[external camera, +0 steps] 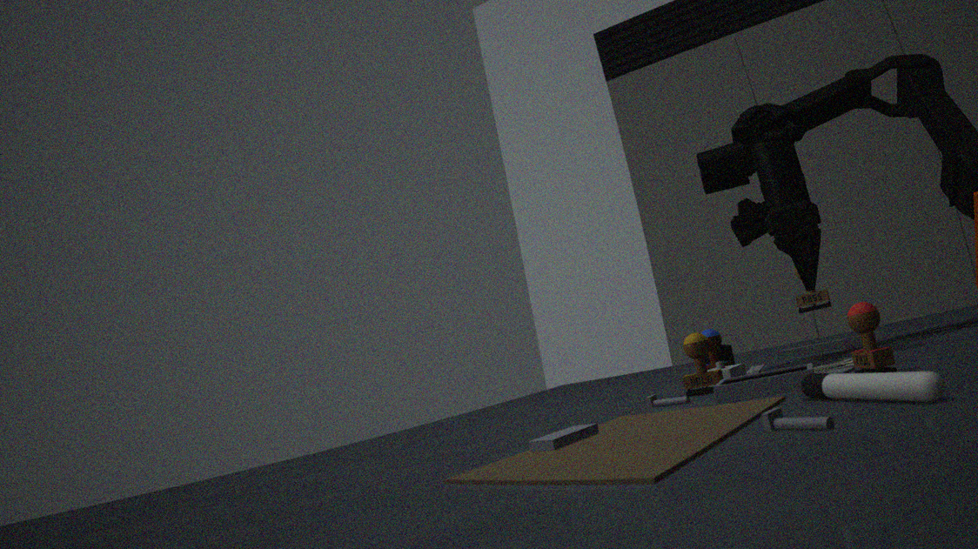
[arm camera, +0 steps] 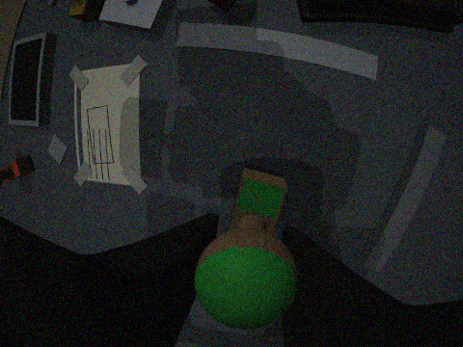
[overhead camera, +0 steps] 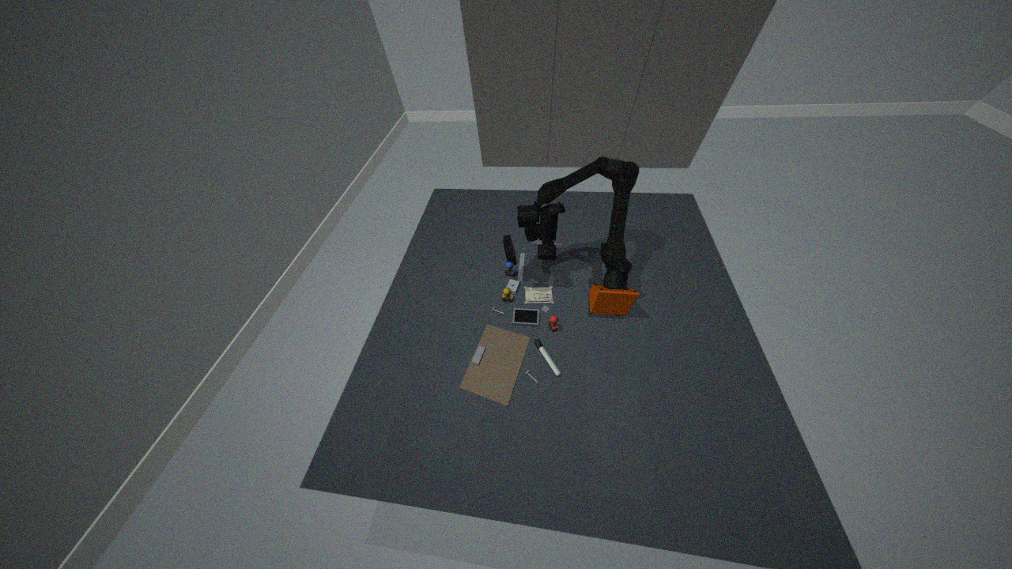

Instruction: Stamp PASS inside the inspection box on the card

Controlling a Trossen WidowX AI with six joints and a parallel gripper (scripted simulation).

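My gripper tip is 60 mm short of the black ink pad, 230 mm to the right of it and 80 mm above it. Also, from my gripper tip: white card (20 mm ahead, 130 mm to the left, 90 mm below); green-knobbed PASS stamp (right at my gripper tip); blue stamp (140 mm ahead, 30 mm to the left, 70 mm below).
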